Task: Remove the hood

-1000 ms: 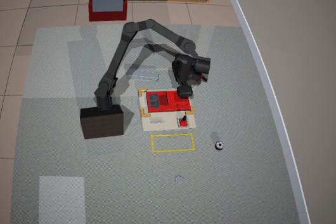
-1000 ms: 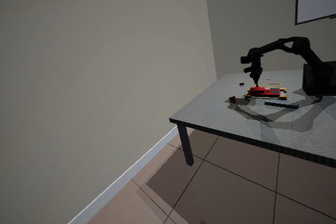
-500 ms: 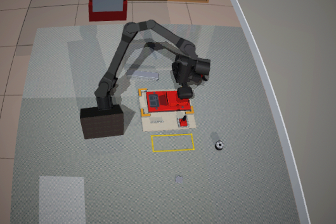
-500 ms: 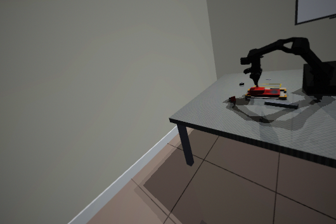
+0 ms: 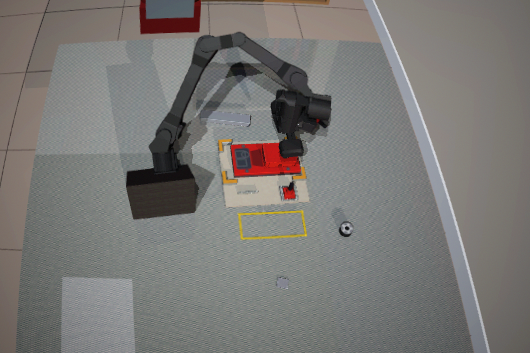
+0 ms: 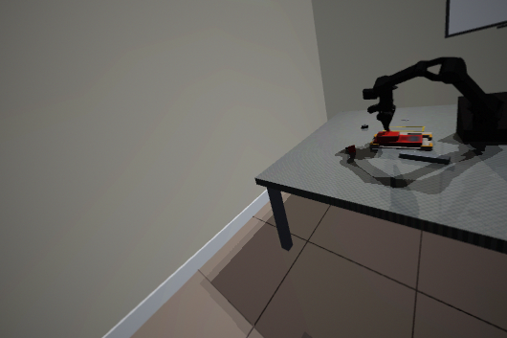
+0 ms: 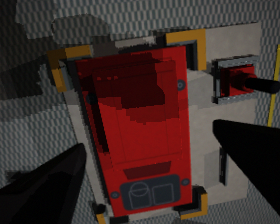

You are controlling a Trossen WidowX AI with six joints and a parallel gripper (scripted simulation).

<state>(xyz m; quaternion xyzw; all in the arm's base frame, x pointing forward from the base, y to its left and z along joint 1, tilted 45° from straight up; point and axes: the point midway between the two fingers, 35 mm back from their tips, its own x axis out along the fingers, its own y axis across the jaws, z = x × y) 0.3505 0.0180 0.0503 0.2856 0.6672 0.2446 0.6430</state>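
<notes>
The red hood lies 50 mm below my gripper tip. Round my gripper tip: grey flat bar (130 mm behind, 180 mm to the left, 80 mm below); wheel (140 mm ahead, 270 mm to the right, 80 mm below).
</notes>
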